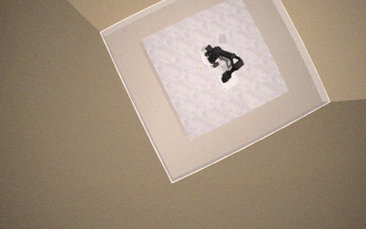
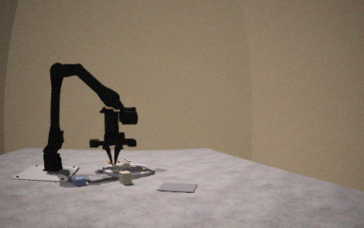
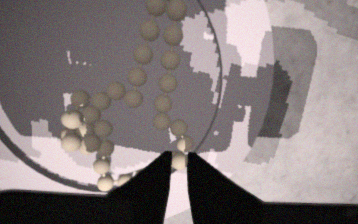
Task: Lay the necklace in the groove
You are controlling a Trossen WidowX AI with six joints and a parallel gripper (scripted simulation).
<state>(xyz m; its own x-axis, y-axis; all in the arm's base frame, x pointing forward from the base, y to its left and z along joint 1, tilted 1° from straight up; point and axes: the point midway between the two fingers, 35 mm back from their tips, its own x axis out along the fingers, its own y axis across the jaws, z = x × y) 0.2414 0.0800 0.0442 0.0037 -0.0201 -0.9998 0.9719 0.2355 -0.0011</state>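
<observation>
My gripper tip is now 6 cm short of the round bead board, 3 cm to the left of it and 1 cm above it. From my gripper tip the other things lie so: flat grey plate: 25 cm to the right, 21 cm ahead, 2 cm below; then cream cube: 19 cm to the right, 6 cm ahead; then blue block: 23 cm to the right, 9 cm behind, 1 cm below.
</observation>
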